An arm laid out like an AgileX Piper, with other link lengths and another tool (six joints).
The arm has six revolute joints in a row. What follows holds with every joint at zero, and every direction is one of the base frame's. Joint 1 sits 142.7 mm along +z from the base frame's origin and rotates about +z. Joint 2 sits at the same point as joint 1 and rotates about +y. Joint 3 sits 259.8 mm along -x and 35.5 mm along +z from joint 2 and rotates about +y. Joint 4 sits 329.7 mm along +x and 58.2 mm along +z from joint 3 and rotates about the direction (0.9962, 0, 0.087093). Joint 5 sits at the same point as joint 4 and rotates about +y. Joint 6 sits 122.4 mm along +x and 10.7 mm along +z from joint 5 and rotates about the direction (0.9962, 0, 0.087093). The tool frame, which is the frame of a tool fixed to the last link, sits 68.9 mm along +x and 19 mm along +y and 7 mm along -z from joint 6; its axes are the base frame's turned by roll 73.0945, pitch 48.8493 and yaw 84.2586 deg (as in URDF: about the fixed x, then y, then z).
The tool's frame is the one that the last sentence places.
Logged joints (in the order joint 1, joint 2, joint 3, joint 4, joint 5, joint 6), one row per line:
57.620, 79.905, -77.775, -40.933, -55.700, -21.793
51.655, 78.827, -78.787, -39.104, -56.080, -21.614
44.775, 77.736, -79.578, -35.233, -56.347, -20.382
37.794, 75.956, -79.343, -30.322, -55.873, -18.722
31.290, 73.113, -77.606, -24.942, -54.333, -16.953
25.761, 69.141, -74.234, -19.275, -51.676, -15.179
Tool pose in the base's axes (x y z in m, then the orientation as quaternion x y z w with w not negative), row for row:
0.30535, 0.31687, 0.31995, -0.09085, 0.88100, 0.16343, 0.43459
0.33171, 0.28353, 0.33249, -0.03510, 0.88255, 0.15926, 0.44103
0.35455, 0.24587, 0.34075, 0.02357, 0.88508, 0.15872, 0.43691
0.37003, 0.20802, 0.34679, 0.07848, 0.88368, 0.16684, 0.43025
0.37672, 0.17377, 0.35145, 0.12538, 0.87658, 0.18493, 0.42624
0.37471, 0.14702, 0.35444, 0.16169, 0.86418, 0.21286, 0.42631
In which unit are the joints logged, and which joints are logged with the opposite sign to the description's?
The joints are logged in degrees. Opposite sign: joint 5, joint 6.
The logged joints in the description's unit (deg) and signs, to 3 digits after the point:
57.620, 79.905, -77.775, -40.933, 55.700, 21.793
51.655, 78.827, -78.787, -39.104, 56.080, 21.614
44.775, 77.736, -79.578, -35.233, 56.347, 20.382
37.794, 75.956, -79.343, -30.322, 55.873, 18.722
31.290, 73.113, -77.606, -24.942, 54.333, 16.953
25.761, 69.141, -74.234, -19.275, 51.676, 15.179

